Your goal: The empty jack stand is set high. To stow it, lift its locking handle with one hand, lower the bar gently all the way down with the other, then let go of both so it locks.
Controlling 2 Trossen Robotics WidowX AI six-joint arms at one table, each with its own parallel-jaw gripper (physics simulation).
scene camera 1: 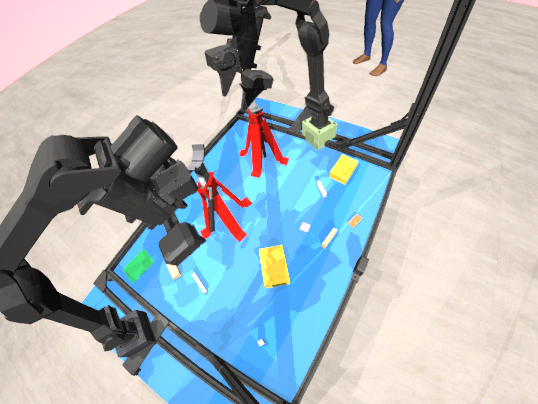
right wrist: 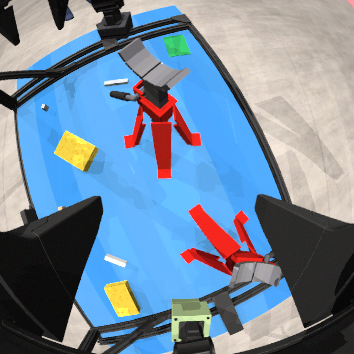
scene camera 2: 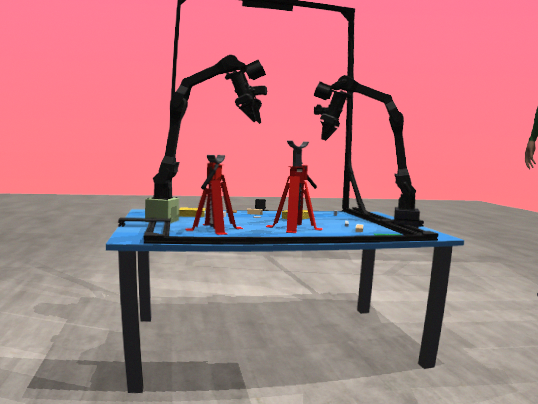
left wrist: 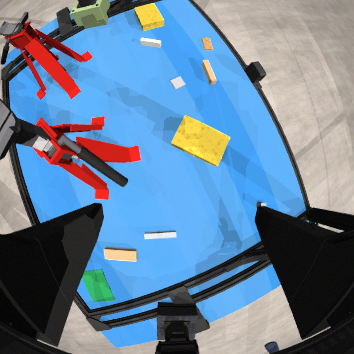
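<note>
The left wrist view shows my left gripper, which is open and holding nothing. In the right wrist view you'd see my right gripper, and that one's open and empty too. Scene camera 2 shows my right gripper as well. And there's a green tile resting on the table.
</note>
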